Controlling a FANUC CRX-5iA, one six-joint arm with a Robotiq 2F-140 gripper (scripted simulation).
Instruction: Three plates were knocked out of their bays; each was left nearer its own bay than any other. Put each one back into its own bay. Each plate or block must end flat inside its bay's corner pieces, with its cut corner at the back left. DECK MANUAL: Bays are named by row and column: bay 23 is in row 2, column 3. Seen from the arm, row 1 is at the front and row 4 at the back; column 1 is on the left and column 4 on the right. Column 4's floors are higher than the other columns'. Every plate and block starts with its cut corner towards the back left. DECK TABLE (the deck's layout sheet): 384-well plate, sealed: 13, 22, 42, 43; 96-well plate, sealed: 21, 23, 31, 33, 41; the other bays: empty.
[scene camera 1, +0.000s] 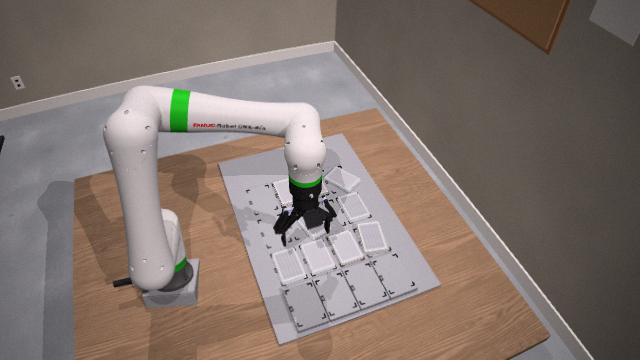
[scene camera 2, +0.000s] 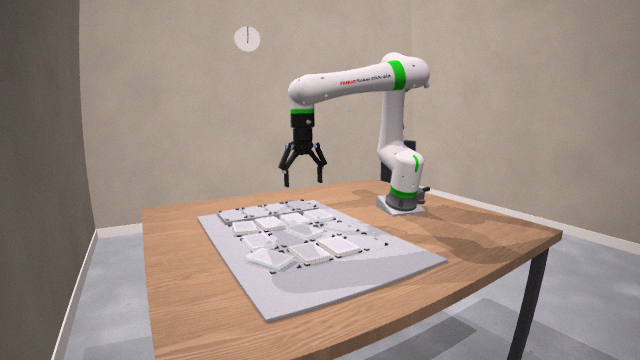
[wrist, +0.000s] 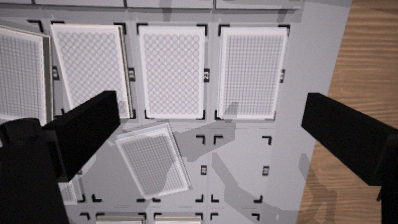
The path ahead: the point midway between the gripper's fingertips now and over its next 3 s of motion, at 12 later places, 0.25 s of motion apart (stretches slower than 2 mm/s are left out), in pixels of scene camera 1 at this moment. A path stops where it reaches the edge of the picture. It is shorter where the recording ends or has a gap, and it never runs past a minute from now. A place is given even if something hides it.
The gripper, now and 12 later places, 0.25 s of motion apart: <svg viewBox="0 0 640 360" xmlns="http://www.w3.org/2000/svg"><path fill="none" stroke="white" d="M305 236L301 241L296 246L293 250L290 252L291 253L295 251L303 249L311 246L318 244L323 243L322 240L318 233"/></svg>
